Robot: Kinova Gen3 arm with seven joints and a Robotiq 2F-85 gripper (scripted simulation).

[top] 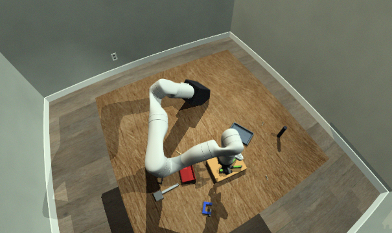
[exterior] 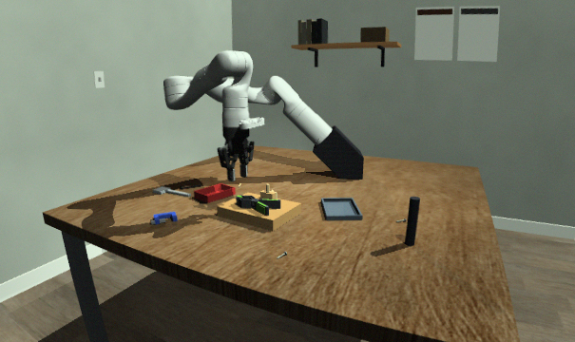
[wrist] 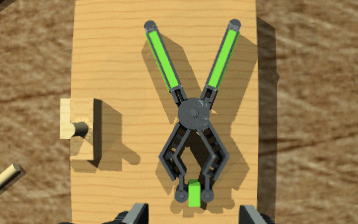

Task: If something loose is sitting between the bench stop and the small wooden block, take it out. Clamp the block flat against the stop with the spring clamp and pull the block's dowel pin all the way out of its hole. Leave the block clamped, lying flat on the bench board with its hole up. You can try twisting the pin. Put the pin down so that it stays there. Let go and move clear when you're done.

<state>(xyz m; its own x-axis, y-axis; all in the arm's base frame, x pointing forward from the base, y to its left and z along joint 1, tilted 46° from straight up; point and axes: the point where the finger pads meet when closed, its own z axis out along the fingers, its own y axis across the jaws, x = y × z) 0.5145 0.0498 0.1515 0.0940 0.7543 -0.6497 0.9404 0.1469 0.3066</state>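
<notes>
The tan bench board lies 20 mm behind my hand, 60 mm to the left of it and 100 mm below it. From my hand the other things lie so: red tray: 100 mm behind, 170 mm to the right, 120 mm below; small wooden block: 80 mm behind, 60 mm to the left, 80 mm below; dowel pin: 80 mm behind, 60 mm to the left, 70 mm below.
</notes>
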